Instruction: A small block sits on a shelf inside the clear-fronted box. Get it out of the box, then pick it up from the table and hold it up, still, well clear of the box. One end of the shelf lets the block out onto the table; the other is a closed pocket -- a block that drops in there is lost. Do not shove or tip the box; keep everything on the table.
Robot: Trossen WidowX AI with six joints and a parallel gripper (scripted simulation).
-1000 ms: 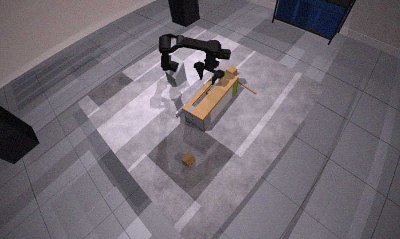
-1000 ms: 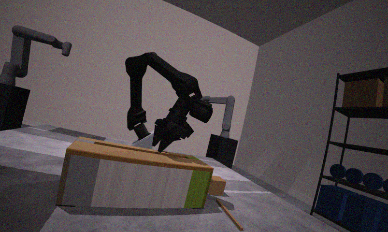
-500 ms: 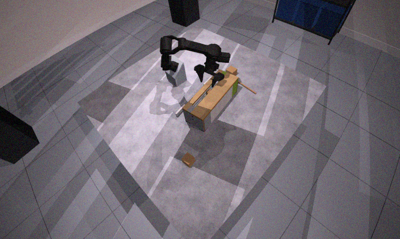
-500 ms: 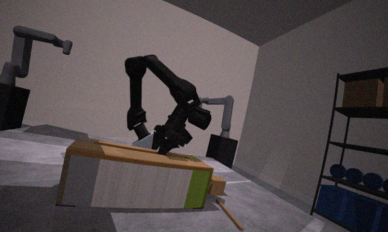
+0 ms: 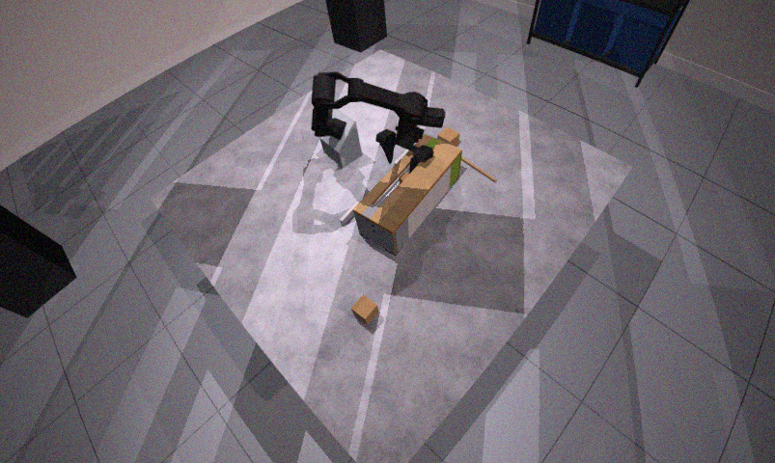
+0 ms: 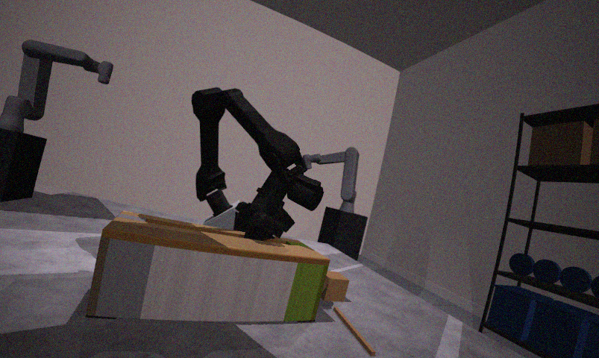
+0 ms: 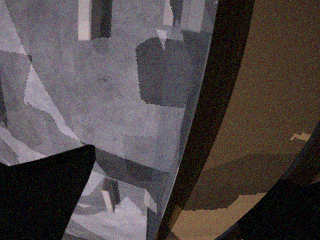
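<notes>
My gripper tip is now 5 cm short of the block and 3 cm to the left of it. The rest, counted from my gripper tip: thin wooden stick (17 cm ahead, 22 cm to the left, 8 cm below); then long box (4 cm ahead, 5 cm to the right, 2 cm below).
</notes>
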